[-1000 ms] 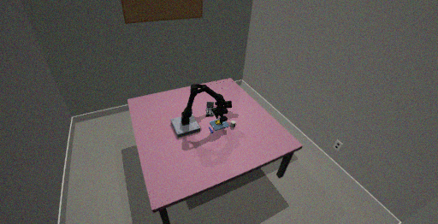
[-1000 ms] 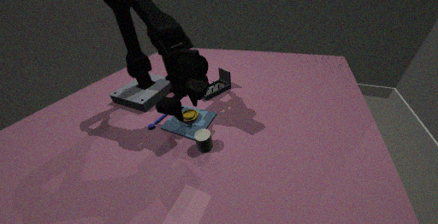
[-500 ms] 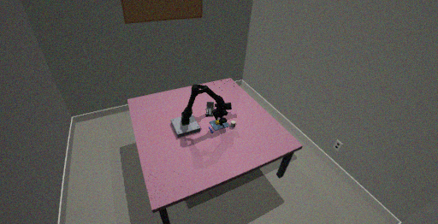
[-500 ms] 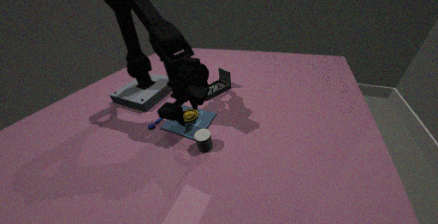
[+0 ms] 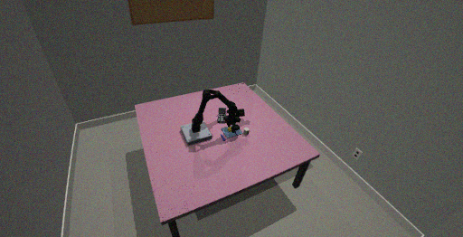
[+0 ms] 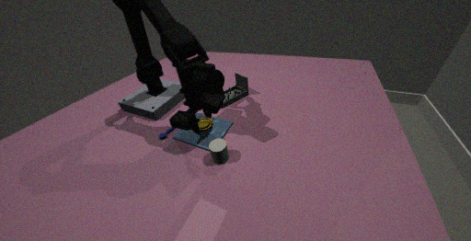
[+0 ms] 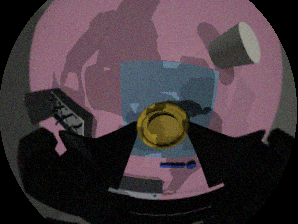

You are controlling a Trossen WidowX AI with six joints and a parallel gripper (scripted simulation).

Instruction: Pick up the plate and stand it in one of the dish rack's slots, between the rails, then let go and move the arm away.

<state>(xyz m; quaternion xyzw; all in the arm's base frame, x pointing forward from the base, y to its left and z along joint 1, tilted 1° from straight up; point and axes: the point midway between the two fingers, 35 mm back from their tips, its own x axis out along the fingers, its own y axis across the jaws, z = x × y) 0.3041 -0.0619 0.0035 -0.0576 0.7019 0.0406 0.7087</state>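
Right now my gripper tip is 1 cm to the left of the blue mat and 1 cm above it. Round my gripper tip: dish rack: 2 cm behind, 19 cm to the left, 2 cm above; then blue spoon: 10 cm behind, 7 cm to the right; then yellow plate: 1 cm above.
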